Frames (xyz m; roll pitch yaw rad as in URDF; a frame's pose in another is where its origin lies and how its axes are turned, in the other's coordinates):
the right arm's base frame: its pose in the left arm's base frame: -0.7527 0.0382 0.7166 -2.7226 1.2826 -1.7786
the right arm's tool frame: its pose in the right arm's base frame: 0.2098 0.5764 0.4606 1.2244 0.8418 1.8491
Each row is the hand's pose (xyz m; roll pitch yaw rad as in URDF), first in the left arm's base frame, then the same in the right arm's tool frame.
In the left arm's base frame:
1: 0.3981 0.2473 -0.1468 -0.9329 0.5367 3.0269
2: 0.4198 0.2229 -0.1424 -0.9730 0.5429 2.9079
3: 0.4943 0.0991 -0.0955 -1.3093 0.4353 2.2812
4: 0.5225 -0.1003 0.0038 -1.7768 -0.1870 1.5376
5: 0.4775 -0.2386 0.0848 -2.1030 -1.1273 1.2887
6: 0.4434 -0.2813 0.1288 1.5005 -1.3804 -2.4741
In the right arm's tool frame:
1: -1.3595 -0.6370 -0.1044 2.5110 -0.8789 0.0400
2: -1.3747 -0.6609 -0.1211 2.4112 -0.9124 0.1947
3: -1.4112 -0.7732 -0.2167 1.6866 -0.8286 1.0739
4: -1.3764 -0.9403 -0.3626 1.0242 -0.0435 1.7048
5: -1.2880 -1.0478 -0.4539 0.4019 0.8837 1.4319
6: -1.2360 -1.0743 -0.4929 -0.7136 1.0736 0.3474

